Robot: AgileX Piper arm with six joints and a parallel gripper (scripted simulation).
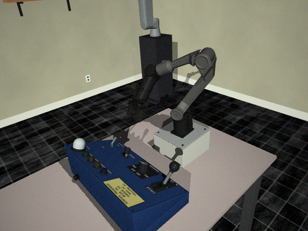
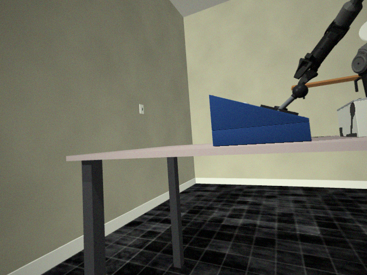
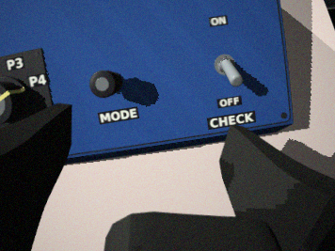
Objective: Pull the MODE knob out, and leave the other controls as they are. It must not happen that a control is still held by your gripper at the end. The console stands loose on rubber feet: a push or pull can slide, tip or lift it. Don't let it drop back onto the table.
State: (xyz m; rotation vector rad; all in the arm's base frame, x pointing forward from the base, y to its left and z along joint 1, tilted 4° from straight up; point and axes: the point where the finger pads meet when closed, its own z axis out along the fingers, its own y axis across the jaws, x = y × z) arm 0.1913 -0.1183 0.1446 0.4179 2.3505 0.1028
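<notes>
The mode knob is 130 mm below my hand, 80 mm ahead of it and 40 mm to the left of it. The rest, counted from my hand: program dial 150 mm to the left, 130 mm below, 100 mm ahead; then toggle switch 140 mm below, 80 mm to the right, 80 mm ahead; then blue console 160 mm below, 120 mm ahead, 100 mm to the left.
</notes>
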